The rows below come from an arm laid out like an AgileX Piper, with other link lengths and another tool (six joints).
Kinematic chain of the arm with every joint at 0, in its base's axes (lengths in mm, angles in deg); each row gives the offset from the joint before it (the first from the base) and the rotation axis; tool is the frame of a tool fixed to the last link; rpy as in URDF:
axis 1: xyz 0 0 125.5 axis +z
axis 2: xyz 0 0 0 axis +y
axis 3: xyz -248.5 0 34 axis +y
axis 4: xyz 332.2 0 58.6 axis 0.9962 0 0.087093
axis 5: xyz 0 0 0 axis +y
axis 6: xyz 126.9 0 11.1 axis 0.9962 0 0.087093
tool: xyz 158.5 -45 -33.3 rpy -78.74 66.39 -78.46
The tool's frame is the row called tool.
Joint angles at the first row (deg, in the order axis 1, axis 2, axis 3, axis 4, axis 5, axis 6):
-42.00, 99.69, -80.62, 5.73, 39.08, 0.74
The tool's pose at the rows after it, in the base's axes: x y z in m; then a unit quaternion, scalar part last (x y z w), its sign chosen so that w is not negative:
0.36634, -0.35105, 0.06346, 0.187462, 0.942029, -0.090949, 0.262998
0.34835, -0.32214, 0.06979, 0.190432, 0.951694, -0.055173, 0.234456
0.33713, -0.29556, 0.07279, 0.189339, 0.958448, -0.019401, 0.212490
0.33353, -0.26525, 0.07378, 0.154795, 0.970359, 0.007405, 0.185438
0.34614, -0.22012, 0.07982, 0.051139, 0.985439, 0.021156, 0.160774
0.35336, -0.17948, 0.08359, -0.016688, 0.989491, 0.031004, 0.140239
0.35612, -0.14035, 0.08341, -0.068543, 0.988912, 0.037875, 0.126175
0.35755, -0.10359, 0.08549, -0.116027, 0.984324, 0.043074, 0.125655
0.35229, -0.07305, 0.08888, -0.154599, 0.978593, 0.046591, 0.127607
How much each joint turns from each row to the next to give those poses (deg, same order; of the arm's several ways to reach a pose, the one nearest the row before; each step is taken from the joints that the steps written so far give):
0.00, -2.86, 0.00, 1.09, 7.73, 0.00
0.00, -2.35, 0.18, 1.60, 7.28, 0.00
0.12, -1.32, 0.05, 2.12, 5.67, -0.40
2.23, -0.69, 0.00, 0.75, 4.93, -1.71
6.76, -1.20, 0.06, -0.52, 4.12, -4.82
6.19, -1.03, 0.35, -0.86, 2.81, -1.20
5.90, -1.66, 1.77, -0.69, 1.15, 0.11
5.39, -2.64, 2.47, 0.00, -0.01, -0.11
4.47, -3.38, 2.92, 0.00, 0.01, 0.00

